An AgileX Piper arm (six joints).
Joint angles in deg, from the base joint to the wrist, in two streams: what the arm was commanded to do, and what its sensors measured. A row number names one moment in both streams.
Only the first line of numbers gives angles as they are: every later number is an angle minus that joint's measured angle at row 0.
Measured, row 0: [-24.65 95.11 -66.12 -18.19 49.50 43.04]
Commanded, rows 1 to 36: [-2.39 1.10 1.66 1.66 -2.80 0.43]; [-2.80 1.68 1.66 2.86 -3.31 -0.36]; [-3.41 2.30 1.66 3.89 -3.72 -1.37]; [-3.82 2.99 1.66 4.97 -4.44 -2.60]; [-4.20 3.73 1.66 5.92 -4.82 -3.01]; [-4.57 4.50 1.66 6.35 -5.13 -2.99]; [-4.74 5.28 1.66 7.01 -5.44 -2.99]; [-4.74 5.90 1.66 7.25 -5.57 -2.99]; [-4.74 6.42 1.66 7.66 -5.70 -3.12]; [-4.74 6.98 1.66 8.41 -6.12 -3.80]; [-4.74 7.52 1.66 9.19 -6.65 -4.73]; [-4.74 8.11 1.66 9.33 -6.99 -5.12]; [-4.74 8.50 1.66 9.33 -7.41 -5.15]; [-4.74 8.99 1.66 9.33 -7.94 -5.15]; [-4.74 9.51 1.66 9.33 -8.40 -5.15]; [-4.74 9.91 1.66 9.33 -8.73 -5.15]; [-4.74 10.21 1.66 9.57 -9.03 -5.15]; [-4.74 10.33 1.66 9.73 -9.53 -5.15]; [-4.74 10.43 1.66 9.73 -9.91 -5.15]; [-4.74 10.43 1.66 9.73 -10.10 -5.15]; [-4.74 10.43 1.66 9.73 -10.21 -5.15]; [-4.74 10.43 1.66 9.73 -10.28 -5.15]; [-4.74 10.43 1.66 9.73 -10.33 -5.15]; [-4.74 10.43 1.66 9.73 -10.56 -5.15]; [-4.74 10.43 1.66 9.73 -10.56 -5.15]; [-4.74 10.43 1.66 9.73 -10.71 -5.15]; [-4.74 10.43 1.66 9.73 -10.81 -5.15]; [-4.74 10.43 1.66 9.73 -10.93 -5.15]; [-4.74 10.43 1.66 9.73 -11.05 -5.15]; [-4.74 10.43 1.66 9.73 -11.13 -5.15]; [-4.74 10.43 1.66 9.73 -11.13 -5.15]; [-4.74 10.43 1.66 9.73 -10.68 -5.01]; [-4.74 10.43 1.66 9.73 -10.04 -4.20]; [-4.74 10.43 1.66 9.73 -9.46 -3.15]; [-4.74 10.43 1.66 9.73 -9.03 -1.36]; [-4.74 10.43 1.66 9.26 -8.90 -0.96]
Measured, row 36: [-4.49 10.47 1.12 9.64 -10.66 -4.29]
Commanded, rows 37 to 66: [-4.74 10.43 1.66 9.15 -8.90 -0.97]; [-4.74 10.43 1.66 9.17 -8.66 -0.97]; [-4.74 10.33 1.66 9.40 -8.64 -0.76]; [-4.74 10.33 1.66 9.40 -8.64 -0.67]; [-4.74 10.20 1.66 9.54 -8.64 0.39]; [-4.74 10.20 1.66 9.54 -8.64 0.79]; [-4.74 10.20 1.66 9.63 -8.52 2.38]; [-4.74 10.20 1.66 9.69 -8.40 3.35]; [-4.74 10.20 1.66 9.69 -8.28 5.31]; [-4.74 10.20 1.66 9.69 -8.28 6.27]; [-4.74 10.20 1.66 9.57 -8.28 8.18]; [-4.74 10.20 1.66 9.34 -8.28 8.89]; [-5.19 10.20 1.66 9.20 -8.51 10.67]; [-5.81 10.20 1.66 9.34 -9.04 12.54]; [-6.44 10.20 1.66 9.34 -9.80 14.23]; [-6.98 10.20 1.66 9.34 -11.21 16.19]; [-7.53 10.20 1.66 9.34 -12.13 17.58]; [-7.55 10.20 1.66 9.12 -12.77 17.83]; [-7.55 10.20 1.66 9.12 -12.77 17.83]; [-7.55 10.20 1.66 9.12 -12.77 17.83]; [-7.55 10.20 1.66 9.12 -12.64 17.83]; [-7.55 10.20 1.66 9.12 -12.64 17.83]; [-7.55 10.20 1.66 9.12 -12.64 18.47]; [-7.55 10.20 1.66 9.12 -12.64 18.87]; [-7.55 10.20 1.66 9.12 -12.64 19.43]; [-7.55 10.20 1.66 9.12 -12.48 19.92]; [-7.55 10.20 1.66 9.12 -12.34 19.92]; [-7.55 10.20 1.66 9.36 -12.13 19.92]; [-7.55 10.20 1.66 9.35 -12.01 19.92]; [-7.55 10.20 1.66 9.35 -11.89 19.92]
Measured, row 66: [-7.23 10.47 1.34 10.45 -12.63 18.97]
